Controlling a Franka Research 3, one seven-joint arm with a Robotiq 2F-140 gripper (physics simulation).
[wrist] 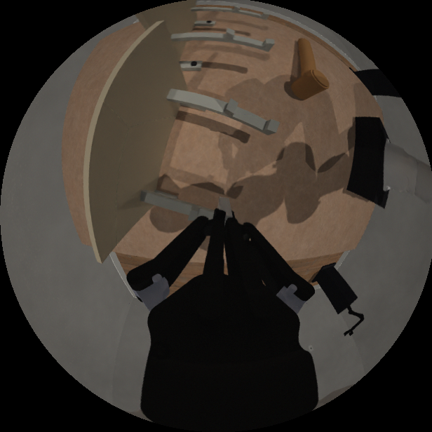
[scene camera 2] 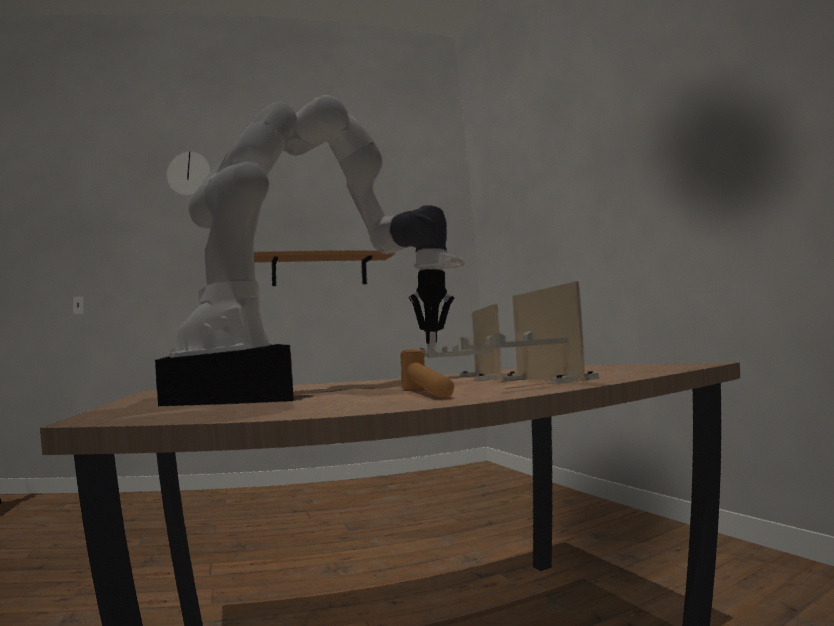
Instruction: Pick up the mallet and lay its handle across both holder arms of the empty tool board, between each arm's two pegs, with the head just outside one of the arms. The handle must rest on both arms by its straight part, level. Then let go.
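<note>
The orange-brown mallet lies on the table, its head (scene camera 2: 411,369) (wrist: 310,85) at the robot's side of the boards and its handle (scene camera 2: 433,381) (wrist: 306,55) pointing toward the scene camera. Two upright tan boards (scene camera 2: 549,330) (wrist: 135,125) carry pale grey holder arms with pegs; no tool shows on either. In the wrist view, the nearer board's arms (wrist: 200,100) (wrist: 167,201) reach out rightward. My gripper (scene camera 2: 431,342) (wrist: 222,204) is shut and empty, pointing down, apart from the mallet. Its tips overlap the outer end of the lower arm in the wrist view; contact cannot be told.
The second board (scene camera 2: 486,340) (wrist: 167,15) stands in line with the first on the wooden table (scene camera 2: 336,431). Small grey feet (scene camera 2: 564,379) (wrist: 191,65) sit at the board bases. The robot's black base block (scene camera 2: 224,377) (wrist: 367,160) stands on the left in the scene view.
</note>
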